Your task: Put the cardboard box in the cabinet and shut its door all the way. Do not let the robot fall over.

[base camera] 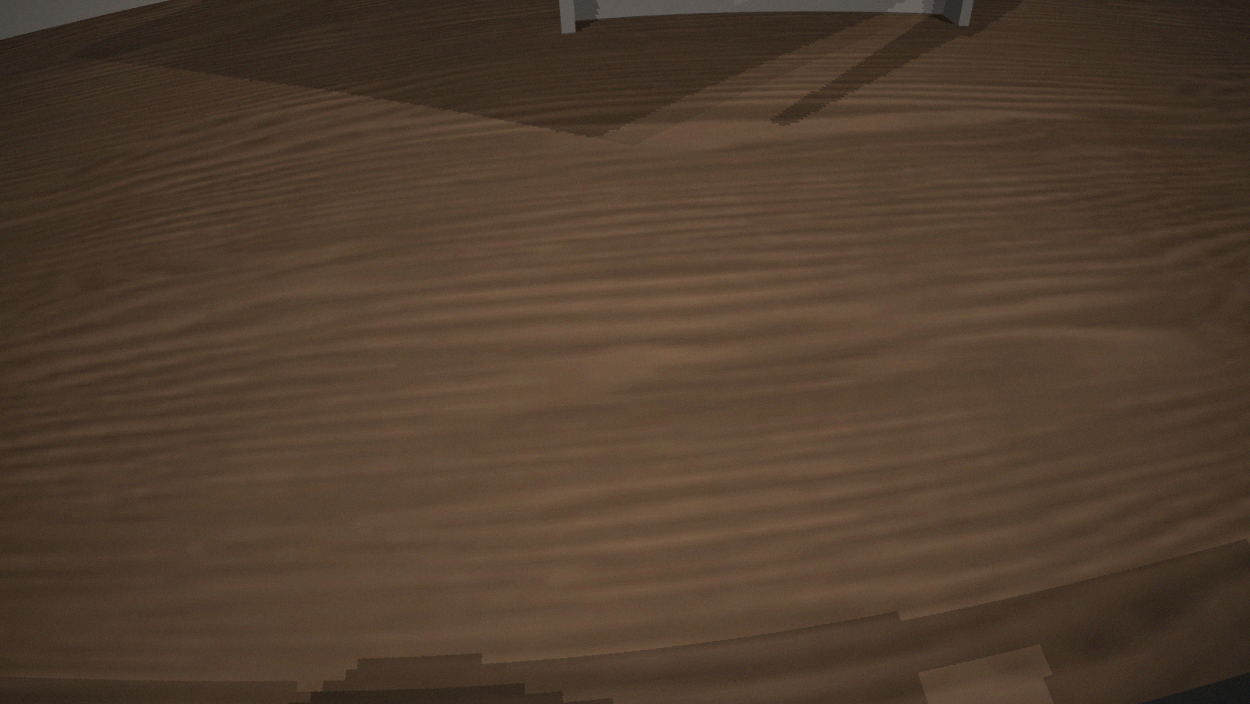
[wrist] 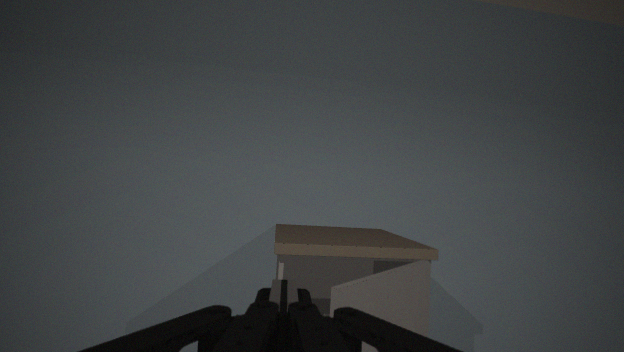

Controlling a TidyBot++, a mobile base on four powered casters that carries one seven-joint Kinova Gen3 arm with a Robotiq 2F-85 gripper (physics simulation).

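Places are measured from the arm's base along level axes (x ahead, y left, z up), in centimetres.
Where they show: gripper, fingertip midpoint: [wrist: 283,297].
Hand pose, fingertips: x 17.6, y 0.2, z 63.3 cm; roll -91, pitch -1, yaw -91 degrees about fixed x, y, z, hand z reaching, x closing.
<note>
After its pixels a point has its place.
The cabinet [base camera: 567,15] {z -37.1, x 105.3, y 0.2 cm} [wrist: 340,237] {z 51.3, x 121.7, y -24.6 cm} has a tan top board and pale sides; it is low in the wrist view, and its base and front feet show at the top edge of the base camera view. Its pale door [wrist: 390,300] {z 38.6, x 84.9, y -33.4 cm} is attached at the right side and stands partly open, with a gap at the left through which the grey inside shows. My gripper [wrist: 283,297] {z 63.3, x 17.6, y 0.2 cm} is shut and empty, with its tips in front of the gap, left of the door's free edge. The fingers hide the lower part of the cabinet. The cardboard box does not show in either view.
A brown wood-grained floor [base camera: 629,349] {z -39.7, x 45.5, y -2.8 cm} stretches in front of the cabinet, with dark shadows near its feet and along the near edge. A blue-grey wall [wrist: 300,125] {z 109.1, x 162.8, y -5.6 cm} stands behind the cabinet. A brownish strip crosses the top right corner of the wrist view.
</note>
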